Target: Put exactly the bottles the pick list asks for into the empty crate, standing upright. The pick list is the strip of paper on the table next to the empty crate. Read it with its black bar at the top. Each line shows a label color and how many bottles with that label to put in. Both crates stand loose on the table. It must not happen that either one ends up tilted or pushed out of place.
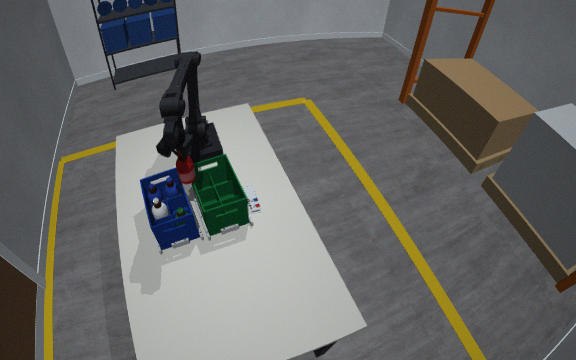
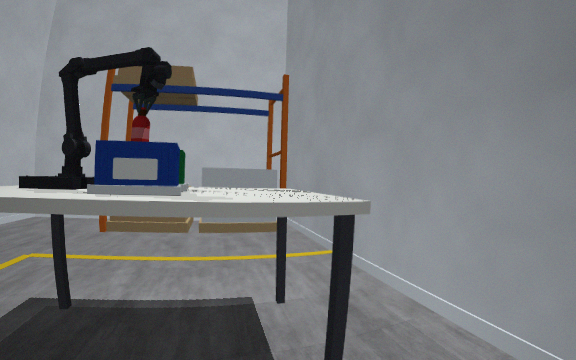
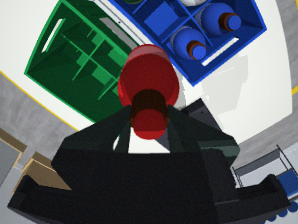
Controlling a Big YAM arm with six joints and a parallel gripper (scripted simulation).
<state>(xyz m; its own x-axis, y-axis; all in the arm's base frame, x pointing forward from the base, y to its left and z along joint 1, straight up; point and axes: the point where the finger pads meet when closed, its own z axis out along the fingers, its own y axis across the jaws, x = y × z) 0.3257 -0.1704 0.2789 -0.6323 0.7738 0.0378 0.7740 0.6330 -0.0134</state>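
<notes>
The red bottle lies 6 cm below my hand. From my hand the other things lie so: blue crate 24 cm below, 12 cm to the right, 2 cm ahead; green crate 24 cm below, 10 cm to the left, 6 cm ahead; blue bottle 24 cm below, 7 cm to the right, 7 cm behind.
</notes>
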